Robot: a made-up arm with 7 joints.
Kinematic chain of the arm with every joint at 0, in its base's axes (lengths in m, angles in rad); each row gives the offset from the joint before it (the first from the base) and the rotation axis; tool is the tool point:
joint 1: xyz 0 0 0.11 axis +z
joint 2: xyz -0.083 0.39 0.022 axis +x
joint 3: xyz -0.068 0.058 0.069 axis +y
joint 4: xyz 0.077 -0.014 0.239 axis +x
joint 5: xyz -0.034 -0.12 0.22 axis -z
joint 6: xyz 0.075 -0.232 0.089 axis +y
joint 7: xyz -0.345 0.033 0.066 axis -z
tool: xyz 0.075 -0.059 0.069
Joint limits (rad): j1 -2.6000..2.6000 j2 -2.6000..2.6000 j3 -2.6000..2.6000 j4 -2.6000..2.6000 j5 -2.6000..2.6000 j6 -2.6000..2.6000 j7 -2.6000..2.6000
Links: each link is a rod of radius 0.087 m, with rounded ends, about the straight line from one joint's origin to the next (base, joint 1, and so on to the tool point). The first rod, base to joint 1, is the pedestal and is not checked.
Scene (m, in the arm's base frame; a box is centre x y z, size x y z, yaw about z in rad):
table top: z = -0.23
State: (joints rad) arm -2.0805 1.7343 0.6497 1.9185 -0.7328 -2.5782 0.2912
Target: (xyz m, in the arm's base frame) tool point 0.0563 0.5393 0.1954
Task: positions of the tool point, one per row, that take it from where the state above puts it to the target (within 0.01 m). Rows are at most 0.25 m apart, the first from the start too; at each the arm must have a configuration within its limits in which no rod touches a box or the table.
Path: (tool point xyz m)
1: 0.4895 -0.2830 0.2412
2: 0.5736 -0.0677 0.2566
3: 0.5588 0.1652 0.2583
4: 0.4478 0.3678 0.2473
5: 0.2664 0.4999 0.2255
6: 0.0563 0.5393 0.1954

